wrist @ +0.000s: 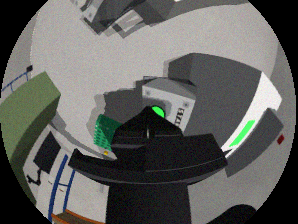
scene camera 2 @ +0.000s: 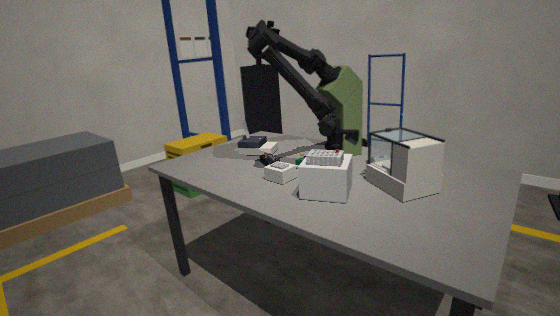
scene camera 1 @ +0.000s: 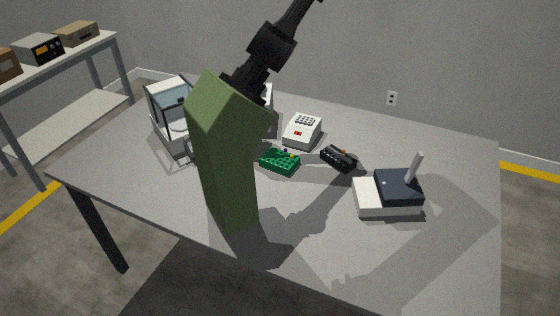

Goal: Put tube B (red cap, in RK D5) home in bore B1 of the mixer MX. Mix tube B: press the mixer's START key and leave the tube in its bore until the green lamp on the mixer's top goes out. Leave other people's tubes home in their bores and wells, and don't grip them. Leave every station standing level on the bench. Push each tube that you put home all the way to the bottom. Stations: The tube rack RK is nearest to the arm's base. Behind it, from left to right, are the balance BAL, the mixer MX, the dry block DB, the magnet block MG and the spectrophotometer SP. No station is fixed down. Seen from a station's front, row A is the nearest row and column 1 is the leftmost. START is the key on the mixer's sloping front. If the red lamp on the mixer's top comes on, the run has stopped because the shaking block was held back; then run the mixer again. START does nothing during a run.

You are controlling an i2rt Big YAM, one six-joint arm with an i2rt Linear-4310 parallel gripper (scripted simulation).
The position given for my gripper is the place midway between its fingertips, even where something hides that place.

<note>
In view: my gripper (wrist: 148,109), a white mixer MX (scene camera 2: 323,183), a green rack RK (scene camera 1: 274,159), a glass-walled balance BAL (scene camera 1: 170,95) and a dry block DB (scene camera 1: 300,134).
The white mixer MX also shows in the wrist view (wrist: 231,97).
</note>
